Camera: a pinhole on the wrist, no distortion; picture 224 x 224 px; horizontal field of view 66.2 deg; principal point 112.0 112.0 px. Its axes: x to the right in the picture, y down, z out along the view. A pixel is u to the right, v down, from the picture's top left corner.
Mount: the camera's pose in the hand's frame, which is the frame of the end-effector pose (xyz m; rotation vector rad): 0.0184 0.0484 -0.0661 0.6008 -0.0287 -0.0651
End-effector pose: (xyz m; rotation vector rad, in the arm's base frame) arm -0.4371 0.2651 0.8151 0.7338 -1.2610 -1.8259
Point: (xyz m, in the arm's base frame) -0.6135 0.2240 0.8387
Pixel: 214 167
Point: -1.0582 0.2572 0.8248
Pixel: 213 162
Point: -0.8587 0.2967 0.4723
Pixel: 185 38
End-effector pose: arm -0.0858 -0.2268 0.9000 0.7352 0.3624 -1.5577
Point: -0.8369 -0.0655 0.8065
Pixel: outside the picture
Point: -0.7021 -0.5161 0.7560
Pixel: 209 10
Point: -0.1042 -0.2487 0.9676
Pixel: 63 151
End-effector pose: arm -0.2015 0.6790 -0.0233 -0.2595 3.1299 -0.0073
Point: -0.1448 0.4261 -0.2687
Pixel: 109 82
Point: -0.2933 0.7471 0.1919
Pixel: behind the camera
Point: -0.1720 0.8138 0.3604
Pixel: behind the camera
